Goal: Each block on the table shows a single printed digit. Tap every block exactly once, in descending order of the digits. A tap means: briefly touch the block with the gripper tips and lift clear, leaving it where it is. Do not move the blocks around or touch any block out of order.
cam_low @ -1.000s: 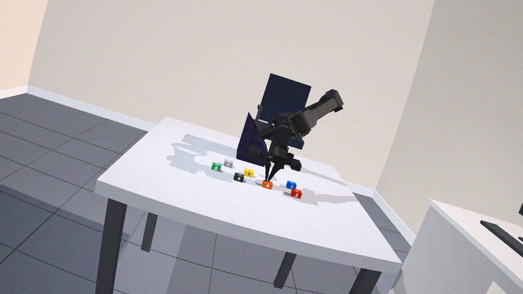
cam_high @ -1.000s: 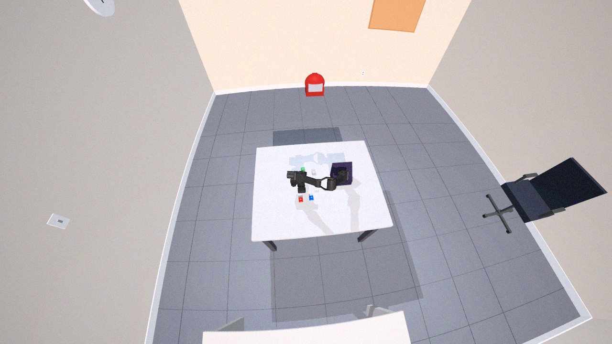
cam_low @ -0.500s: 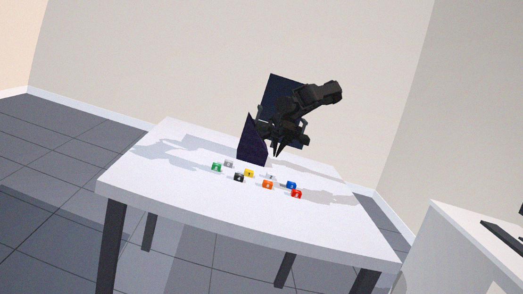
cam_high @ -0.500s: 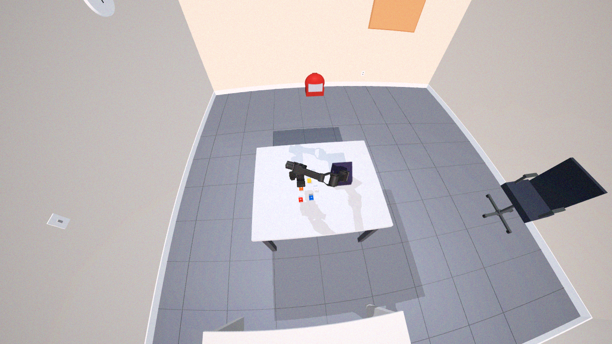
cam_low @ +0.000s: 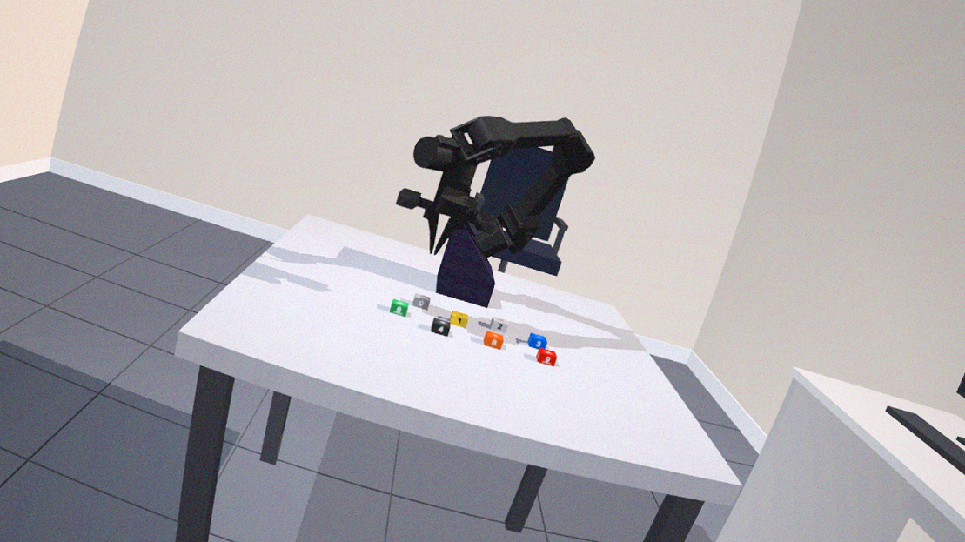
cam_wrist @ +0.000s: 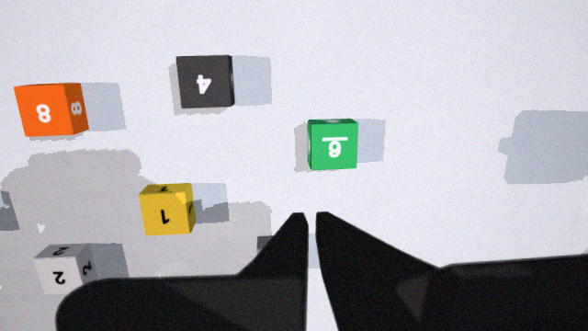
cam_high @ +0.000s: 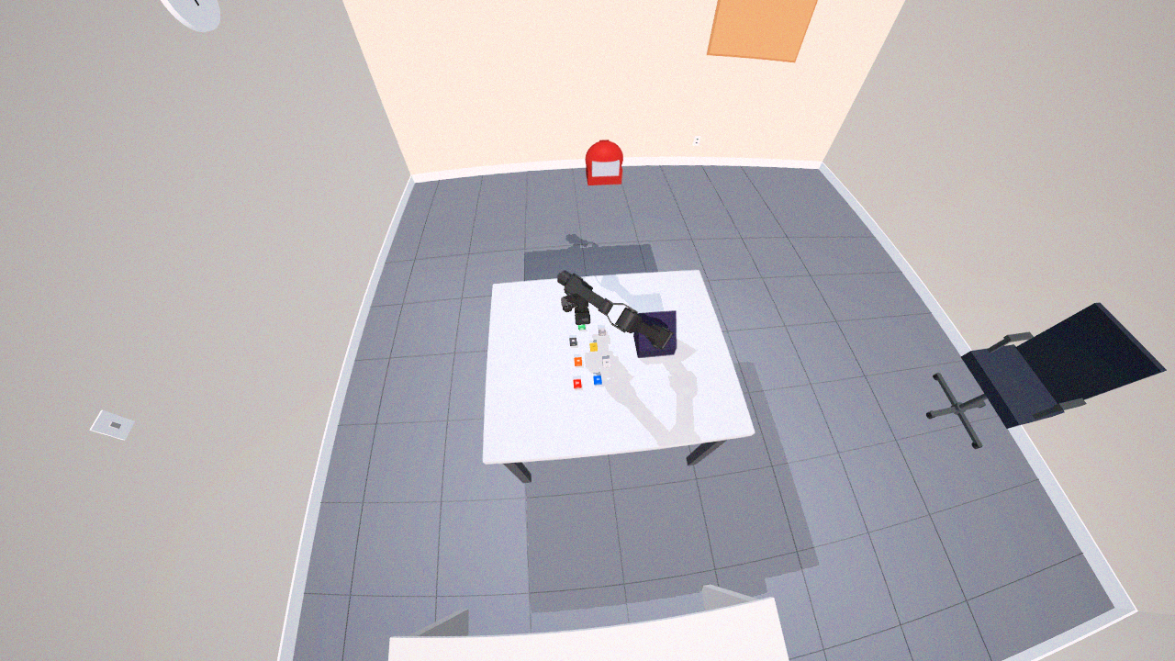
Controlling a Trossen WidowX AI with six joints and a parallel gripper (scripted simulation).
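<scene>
My gripper tip is 120 mm above the green block 6 and 30 mm to the left of it. The rest, counted from my gripper tip: black block 4: 120 mm below, 60 mm to the left, 40 mm ahead; yellow block marked 1: 120 mm below, 80 mm to the left, 60 mm behind; grey block 0: 120 mm below, 90 mm behind.
</scene>
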